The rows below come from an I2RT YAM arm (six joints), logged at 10 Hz.
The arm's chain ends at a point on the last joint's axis. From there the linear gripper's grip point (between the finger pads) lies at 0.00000 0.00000 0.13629 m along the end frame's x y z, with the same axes.
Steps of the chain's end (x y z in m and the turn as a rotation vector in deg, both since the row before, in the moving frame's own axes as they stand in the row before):
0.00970 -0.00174 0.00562 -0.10 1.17 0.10
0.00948 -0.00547 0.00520 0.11 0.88 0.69
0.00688 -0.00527 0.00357 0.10 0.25 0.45
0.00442 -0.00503 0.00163 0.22 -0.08 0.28
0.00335 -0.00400 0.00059 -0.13 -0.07 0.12
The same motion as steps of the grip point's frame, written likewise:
0.01248 -0.00150 0.00559 -0.10 1.17 0.10
0.01157 -0.00572 0.00518 0.11 0.88 0.69
0.00748 -0.00551 0.00357 0.10 0.25 0.45
0.00423 -0.00555 0.00163 0.22 -0.08 0.28
0.00318 -0.00369 0.00059 -0.13 -0.07 0.12

